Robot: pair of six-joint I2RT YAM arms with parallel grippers.
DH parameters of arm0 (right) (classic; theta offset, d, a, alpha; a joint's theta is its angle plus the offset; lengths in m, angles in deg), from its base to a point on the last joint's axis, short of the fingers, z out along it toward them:
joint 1: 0 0.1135 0.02 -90
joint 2: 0 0 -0.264 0
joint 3: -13.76 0 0.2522 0
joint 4: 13.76 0 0.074 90
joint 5: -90 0 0 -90
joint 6: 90 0.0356 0 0
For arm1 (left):
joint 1: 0 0.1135 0.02 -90
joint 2: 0 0 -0.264 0
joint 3: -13.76 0 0.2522 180
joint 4: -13.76 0 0.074 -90
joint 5: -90 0 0 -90
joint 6: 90 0.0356 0 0
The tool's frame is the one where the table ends.
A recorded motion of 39 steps. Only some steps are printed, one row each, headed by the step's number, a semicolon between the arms.
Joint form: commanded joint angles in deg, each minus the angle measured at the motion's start. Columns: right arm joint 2, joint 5, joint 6, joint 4, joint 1, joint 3; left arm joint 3, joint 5, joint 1, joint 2, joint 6, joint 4.
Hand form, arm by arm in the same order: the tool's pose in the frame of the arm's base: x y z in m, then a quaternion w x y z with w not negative. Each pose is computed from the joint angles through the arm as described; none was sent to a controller.
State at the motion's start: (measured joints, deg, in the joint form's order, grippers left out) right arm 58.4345 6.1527 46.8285 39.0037 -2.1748 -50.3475; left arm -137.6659 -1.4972 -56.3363 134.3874 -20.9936 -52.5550
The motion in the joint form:
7: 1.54 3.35 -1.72 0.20 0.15 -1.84; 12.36 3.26 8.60 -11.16 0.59 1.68
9: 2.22 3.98 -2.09 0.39 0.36 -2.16; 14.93 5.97 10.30 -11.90 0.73 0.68
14: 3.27 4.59 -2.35 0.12 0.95 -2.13; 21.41 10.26 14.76 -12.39 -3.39 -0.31
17: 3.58 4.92 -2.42 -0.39 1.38 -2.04; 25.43 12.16 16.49 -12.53 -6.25 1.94
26: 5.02 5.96 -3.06 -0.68 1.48 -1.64; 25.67 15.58 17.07 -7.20 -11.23 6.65
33: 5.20 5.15 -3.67 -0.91 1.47 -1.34; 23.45 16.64 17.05 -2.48 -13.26 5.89
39: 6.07 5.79 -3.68 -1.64 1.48 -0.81; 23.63 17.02 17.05 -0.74 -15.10 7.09
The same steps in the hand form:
7: 0.2132 -0.0017 0.2885 0.31150 0.34287 0.86200 0.20582; 0.3233 -0.3541 0.3207 0.29951 0.21587 0.91072 -0.18517
9: 0.2153 -0.0006 0.2878 0.30556 0.33754 0.86556 0.20858; 0.3314 -0.3396 0.3114 0.29510 0.19797 0.92282 -0.14872
14: 0.2188 0.0020 0.2845 0.29678 0.33072 0.87046 0.21179; 0.3526 -0.3055 0.2794 0.26632 0.12304 0.95220 -0.08514
17: 0.2203 0.0038 0.2835 0.29587 0.32566 0.87176 0.21547; 0.3612 -0.2929 0.2613 0.26275 0.08190 0.95908 -0.06646
26: 0.2243 0.0048 0.2767 0.28158 0.31974 0.87813 0.21764; 0.3803 -0.2997 0.2225 0.27037 0.02849 0.96112 -0.04834
33: 0.2248 0.0042 0.2745 0.28345 0.31810 0.88013 0.20938; 0.3889 -0.3061 0.1950 0.25312 0.01322 0.96692 -0.02877
39: 0.2275 0.0046 0.2694 0.27620 0.31726 0.88202 0.21239; 0.3921 -0.3084 0.1806 0.24982 -0.00218 0.96793 -0.02637

